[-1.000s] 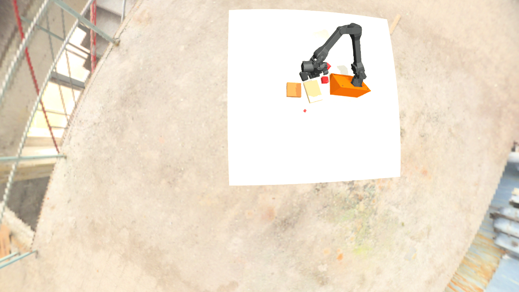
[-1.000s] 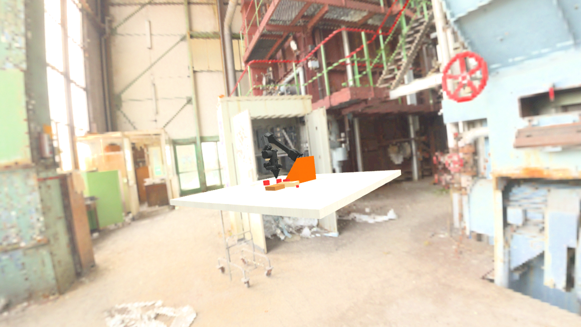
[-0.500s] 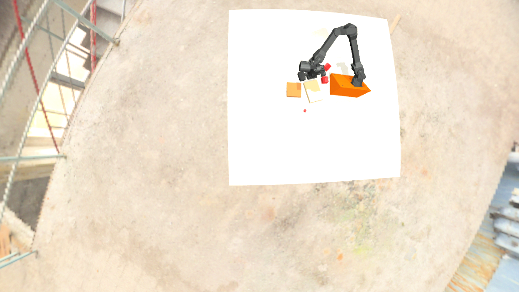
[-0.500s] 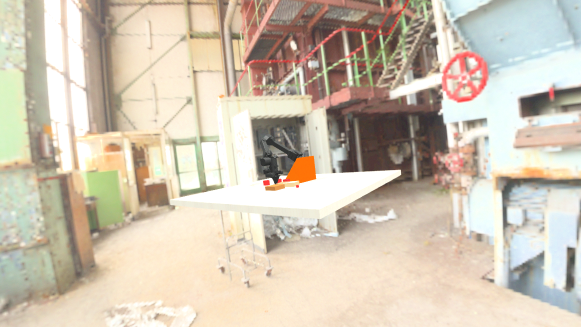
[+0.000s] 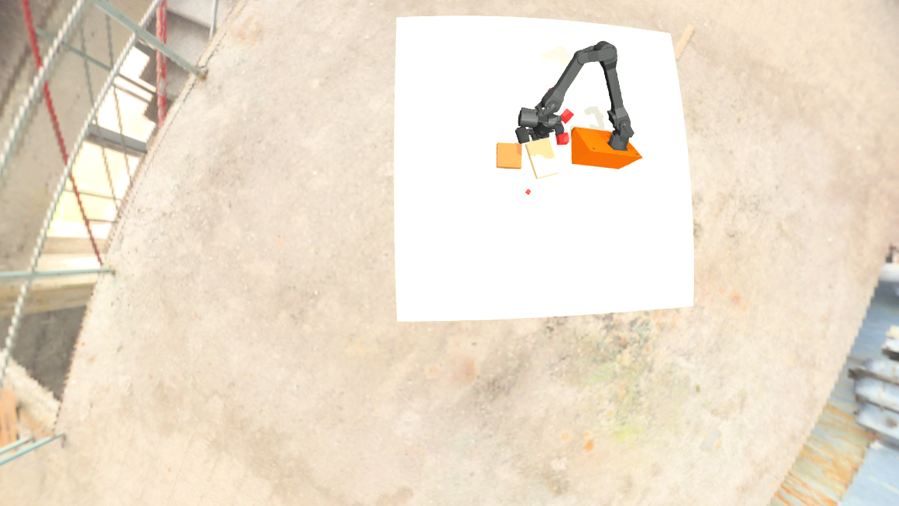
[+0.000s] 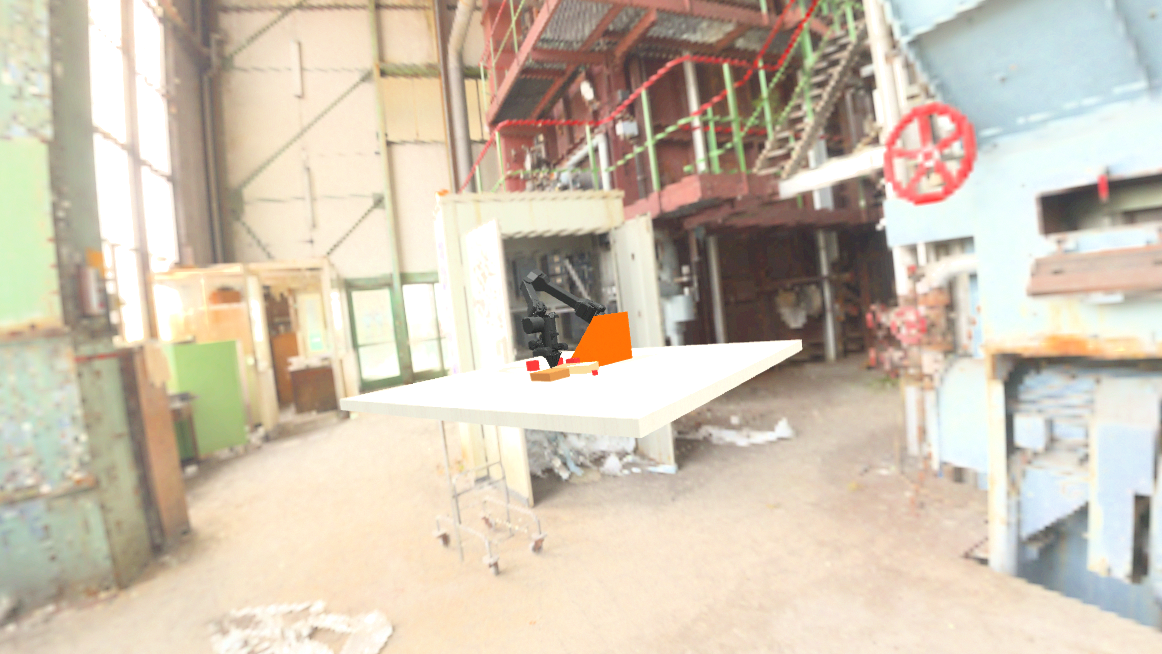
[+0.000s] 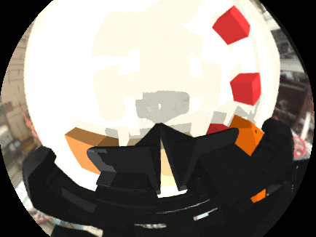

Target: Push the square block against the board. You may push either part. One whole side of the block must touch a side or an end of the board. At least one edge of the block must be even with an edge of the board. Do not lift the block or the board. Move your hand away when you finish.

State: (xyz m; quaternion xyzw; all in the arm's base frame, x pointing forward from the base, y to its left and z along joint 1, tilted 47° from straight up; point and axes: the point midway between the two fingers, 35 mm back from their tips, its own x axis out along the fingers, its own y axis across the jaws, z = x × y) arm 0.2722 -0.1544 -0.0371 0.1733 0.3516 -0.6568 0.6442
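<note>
The board lies 9 cm to the left of my gripper tip, 2 cm behind it and 1 cm above it. Also, from my gripper tip: square block: 11 cm ahead, 8 cm to the left, 1 cm above; tiny red piece: 22 cm to the left, 5 cm ahead.
</note>
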